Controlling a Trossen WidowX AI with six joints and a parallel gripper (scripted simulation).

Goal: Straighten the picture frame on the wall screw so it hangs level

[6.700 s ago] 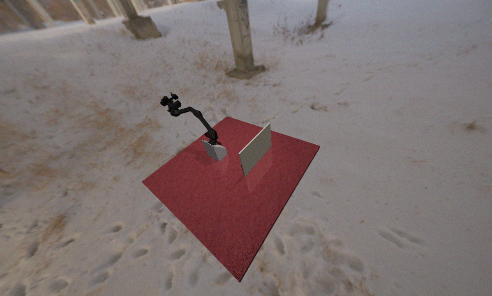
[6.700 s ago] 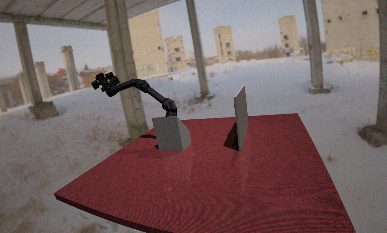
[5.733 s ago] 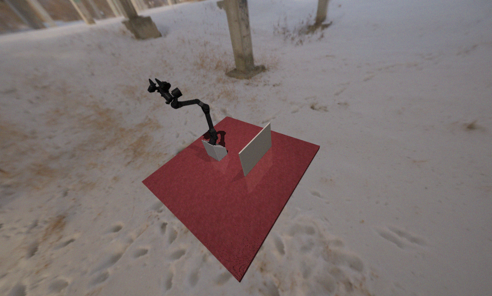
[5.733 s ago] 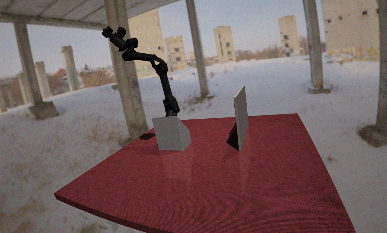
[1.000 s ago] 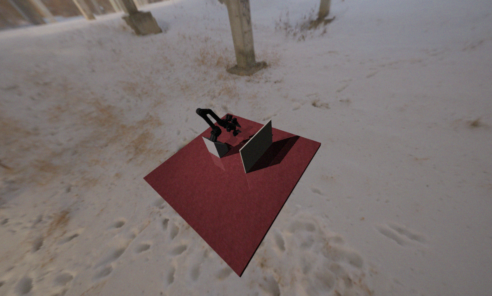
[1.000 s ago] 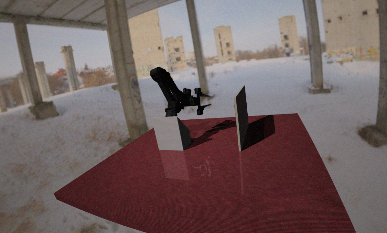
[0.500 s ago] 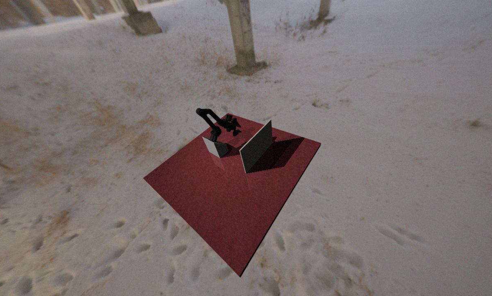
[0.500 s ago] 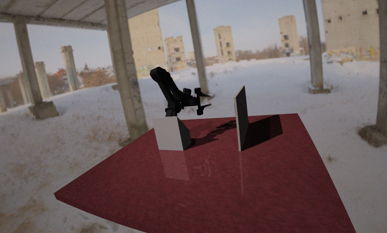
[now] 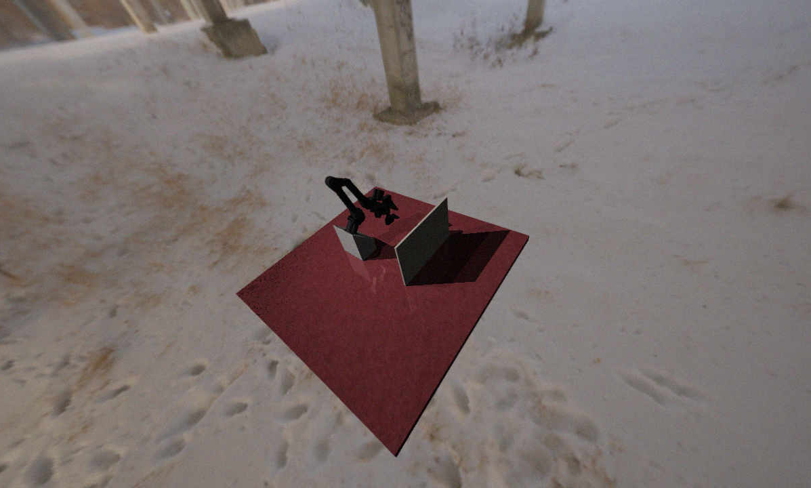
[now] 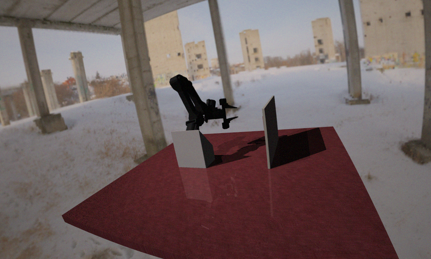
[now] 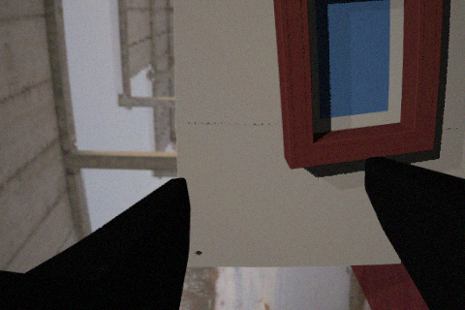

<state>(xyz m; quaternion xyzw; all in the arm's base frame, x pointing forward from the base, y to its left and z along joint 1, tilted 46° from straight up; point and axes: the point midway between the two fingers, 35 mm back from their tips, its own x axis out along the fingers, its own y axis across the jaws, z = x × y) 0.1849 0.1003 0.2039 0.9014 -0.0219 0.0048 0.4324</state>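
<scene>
Right now my gripper tip is 19 cm short of the picture frame, 2 cm to the left of it and 9 cm above it. The rest, counted from my gripper tip: wall panel: 20 cm ahead, 3 cm to the right, 10 cm below.
</scene>
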